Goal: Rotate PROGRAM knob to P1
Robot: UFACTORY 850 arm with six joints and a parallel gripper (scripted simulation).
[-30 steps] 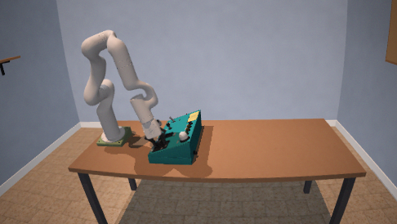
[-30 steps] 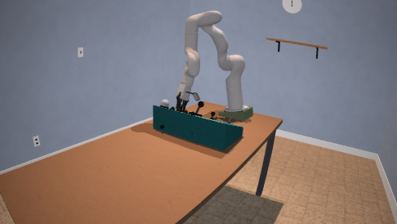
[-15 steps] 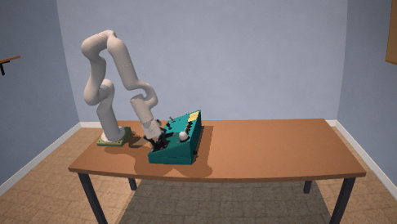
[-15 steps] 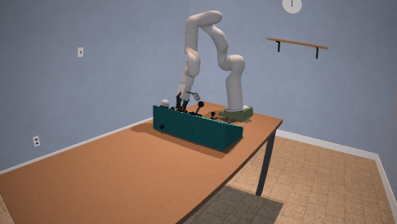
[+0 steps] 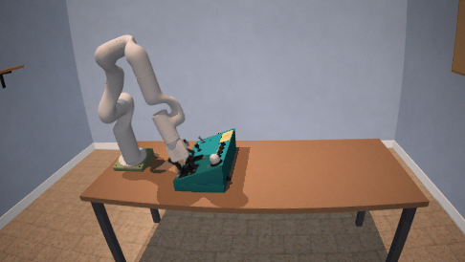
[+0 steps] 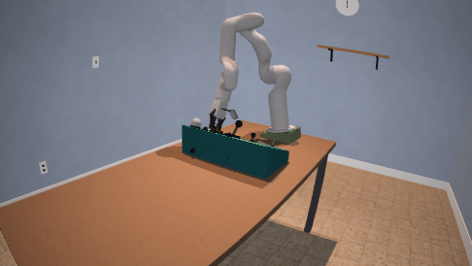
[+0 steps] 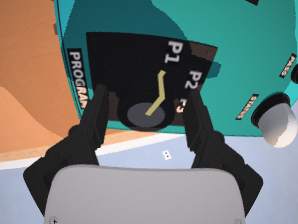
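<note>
Right now the program knob is 10 mm to the left of my hand, 10 mm below it and 10 mm ahead of it. Also, from my hand: teal console (190 mm to the left, 30 mm below, 20 mm ahead); cycle lever (120 mm to the left, 30 mm behind, 10 mm above); mode knob (240 mm to the left, 20 mm behind).
</note>
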